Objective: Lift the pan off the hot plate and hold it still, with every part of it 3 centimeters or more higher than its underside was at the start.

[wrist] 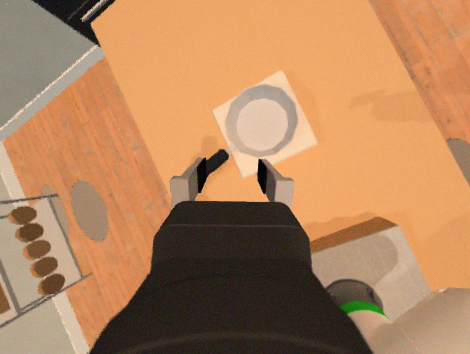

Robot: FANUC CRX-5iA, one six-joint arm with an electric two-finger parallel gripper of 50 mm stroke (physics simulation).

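Seen in the pictures: gripper, fingertip midpoint: (232, 169); arm's base, link origin: (349, 303).
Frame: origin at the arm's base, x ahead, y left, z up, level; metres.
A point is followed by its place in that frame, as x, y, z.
The pan (262, 123) @[0.553, 0.104, 0.004] is a light grey round dish with a darker grey sloping wall. It sits upright on the hot plate (305, 138) @[0.477, 0.000, -0.007], a cream square slab on the orange table. The pan's black handle (217, 160) @[0.480, 0.247, 0.059] points down and left from it in the wrist view, and its far end is partly hidden behind the left finger. My gripper (232, 169) @[0.432, 0.146, 0.348] is open, with nothing between its fingers. It hangs above the table, with the handle near the left fingertip and a corner of the hot plate near the right fingertip.
A grey block-like base (362, 255) @[0.134, -0.059, 0.008] with a brown side stands at the lower right, beside a pale arm part with a green ring (364, 308). A rack with several brown round things (37, 249) is at the lower left. A black object (70, 15) stands at the top left.
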